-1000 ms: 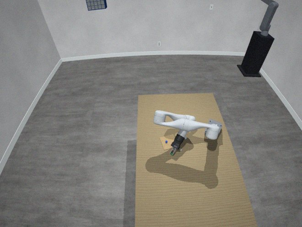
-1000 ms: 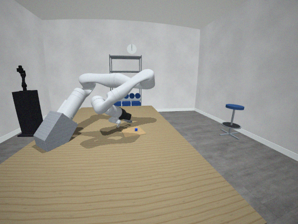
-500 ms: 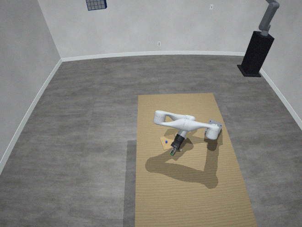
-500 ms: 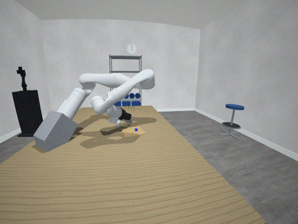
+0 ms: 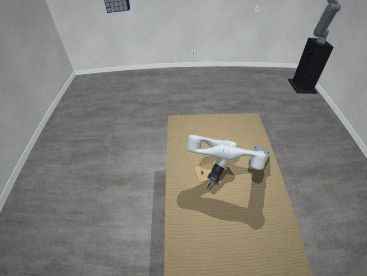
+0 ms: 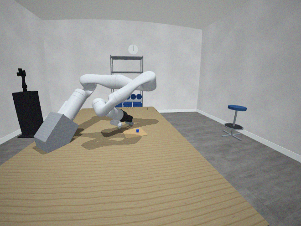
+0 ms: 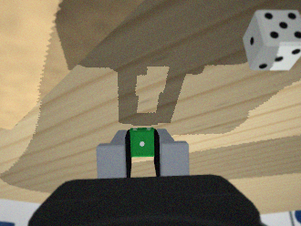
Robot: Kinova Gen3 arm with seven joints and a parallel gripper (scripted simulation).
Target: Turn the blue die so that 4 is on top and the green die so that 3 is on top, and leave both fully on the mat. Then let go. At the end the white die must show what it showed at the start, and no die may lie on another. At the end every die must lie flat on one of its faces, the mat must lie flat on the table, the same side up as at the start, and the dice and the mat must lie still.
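Right now my hand is 1 cm short of the green die, 1 cm to the right of it and 1 cm above it. The rest, counted from my hand: tan mat: 2 cm ahead, 13 cm to the right, 2 cm below; then blue die: 4 cm ahead, 13 cm to the right, 1 cm below; then white die: 8 cm behind, 4 cm to the right, 1 cm below.
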